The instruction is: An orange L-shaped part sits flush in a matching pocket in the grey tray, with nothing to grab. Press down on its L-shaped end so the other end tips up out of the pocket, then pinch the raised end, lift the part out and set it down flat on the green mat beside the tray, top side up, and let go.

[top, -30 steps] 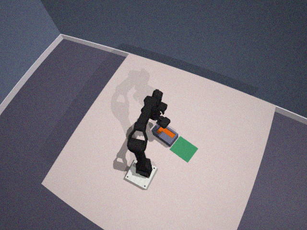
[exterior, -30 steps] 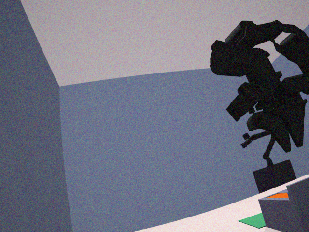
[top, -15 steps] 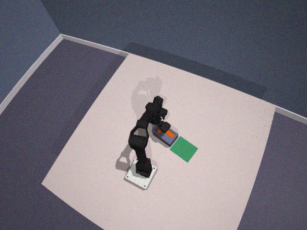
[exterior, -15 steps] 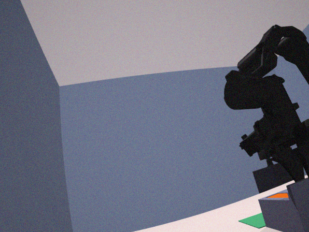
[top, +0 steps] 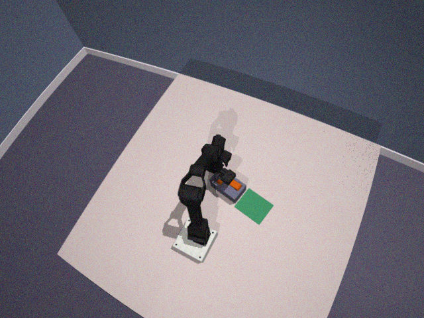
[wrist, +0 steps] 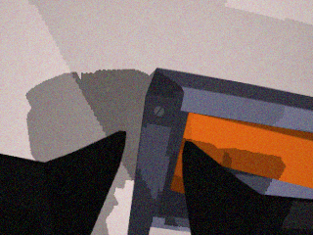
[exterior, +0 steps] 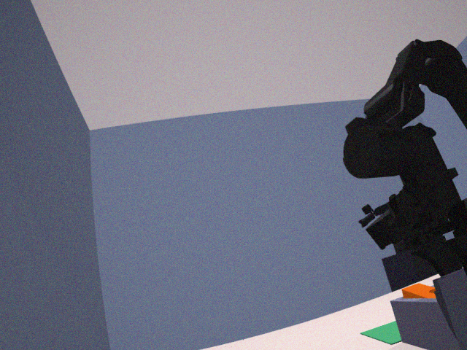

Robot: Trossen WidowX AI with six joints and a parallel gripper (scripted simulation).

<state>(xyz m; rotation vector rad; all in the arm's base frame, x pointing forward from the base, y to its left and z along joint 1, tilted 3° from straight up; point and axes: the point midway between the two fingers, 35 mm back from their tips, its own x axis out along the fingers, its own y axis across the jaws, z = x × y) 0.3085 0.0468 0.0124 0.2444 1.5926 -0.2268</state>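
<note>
Now: the orange L-shaped part 50 mm to the right of my gripper tip, 20 mm behind it and 10 mm below it. Also, from my gripper tip: green mat (210 mm to the right, 70 mm below, 70 mm behind).
</note>
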